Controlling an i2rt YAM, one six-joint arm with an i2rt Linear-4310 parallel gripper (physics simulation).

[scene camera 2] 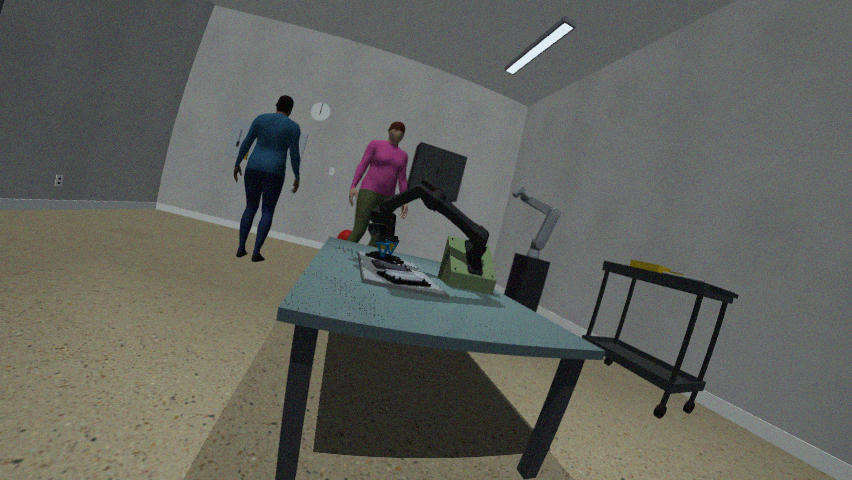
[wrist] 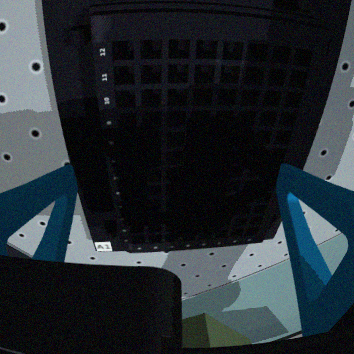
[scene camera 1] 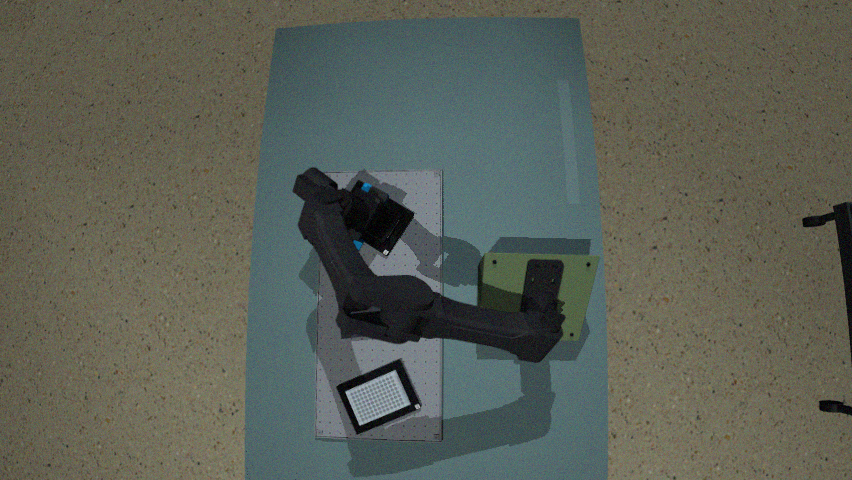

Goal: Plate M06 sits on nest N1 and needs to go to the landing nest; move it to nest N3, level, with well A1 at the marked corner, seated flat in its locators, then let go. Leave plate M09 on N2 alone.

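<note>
A black well plate [scene camera 1: 390, 223] [wrist: 200, 125], by its place likely M06, lies on the board's upper nest; its label is not readable. A white A1 tag [wrist: 103, 246] marks its corner. My gripper [scene camera 1: 361, 215] [scene camera 2: 387, 254] [wrist: 176, 175] is open, with blue fingers on either side of the black plate and nothing gripped. Small gaps to the plate are hard to judge. A white well plate [scene camera 1: 378, 396] [scene camera 2: 406, 276] lies in a black nest [scene camera 1: 347, 404] at the board's lower end, with a white mark at one corner. A middle nest [scene camera 2: 390, 265] is largely hidden under my arm in scene camera 1.
The nests stand on a grey perforated board [scene camera 1: 426, 357] on the blue-green table [scene camera 1: 417, 89]. My arm's base stands on a green block [scene camera 1: 503, 271] [scene camera 2: 468, 280] at the right. Two people, a cart [scene camera 2: 661, 274] and another arm [scene camera 2: 545, 226] are beyond the table.
</note>
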